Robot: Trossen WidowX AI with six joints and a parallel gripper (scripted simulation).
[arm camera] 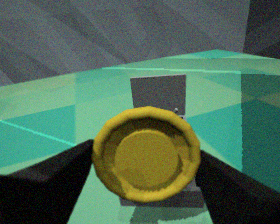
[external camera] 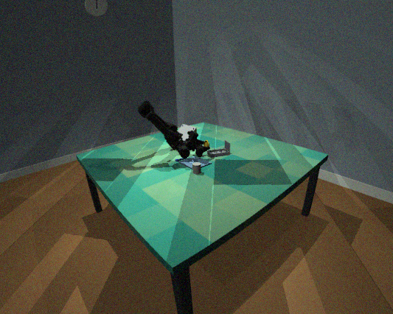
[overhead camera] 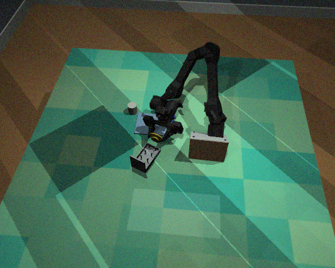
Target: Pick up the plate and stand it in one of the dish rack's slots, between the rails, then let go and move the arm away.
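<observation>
Now: the grey dish rack 3 cm ahead of my gripper tip, 6 cm to the left of it and 4 cm below it. Round my gripper tip: beige cup (16 cm ahead, 20 cm to the right, 4 cm below); then blue utensil (5 cm behind, 18 cm to the right, 6 cm below); then yellow plate (1 cm to the right).
</observation>
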